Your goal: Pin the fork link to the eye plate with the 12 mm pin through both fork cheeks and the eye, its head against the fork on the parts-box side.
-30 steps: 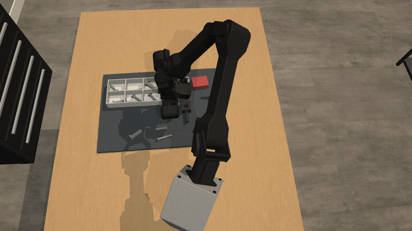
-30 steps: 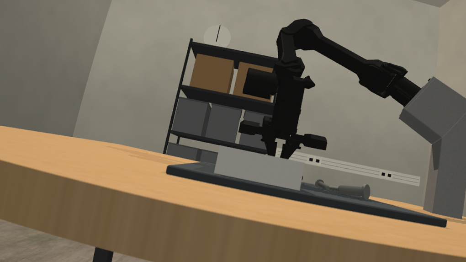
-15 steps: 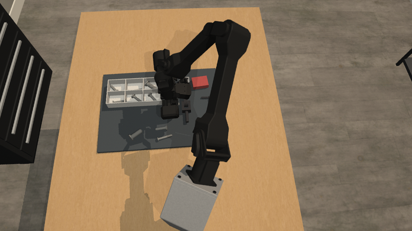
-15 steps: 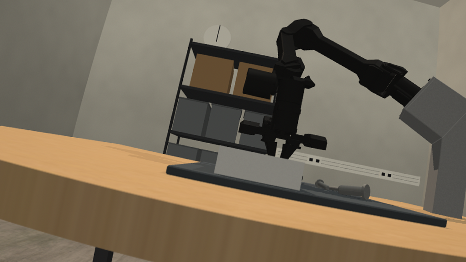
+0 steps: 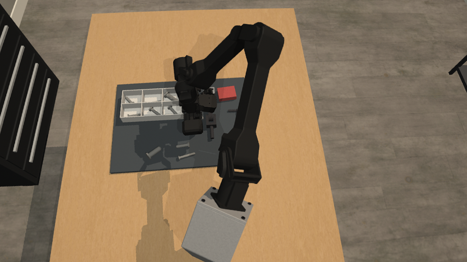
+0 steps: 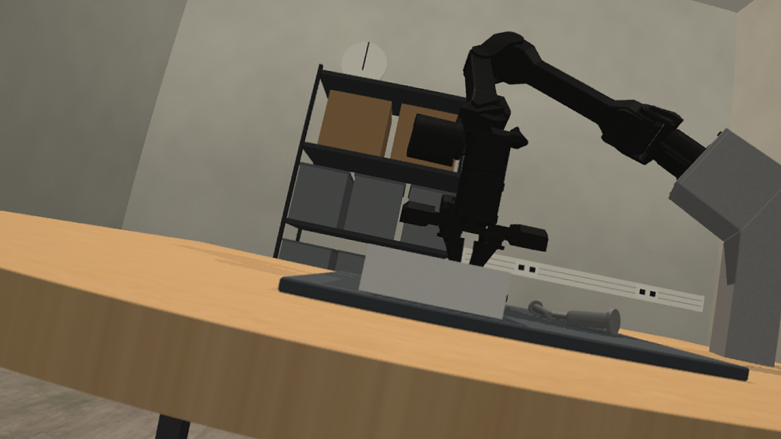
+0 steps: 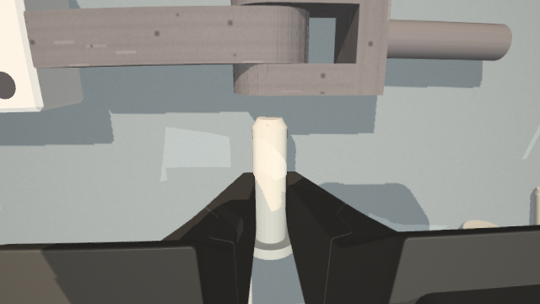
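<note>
My hand is 50 mm to the left of the grey eye plate, 30 mm above it and 10 mm past it. Round my hand: long thin pin: 110 mm behind, 80 mm to the left, 40 mm below; then dark mat: 50 mm below, 40 mm to the left, 20 mm ahead; then mount block: 90 mm to the right, 60 mm ahead, 30 mm below.
</note>
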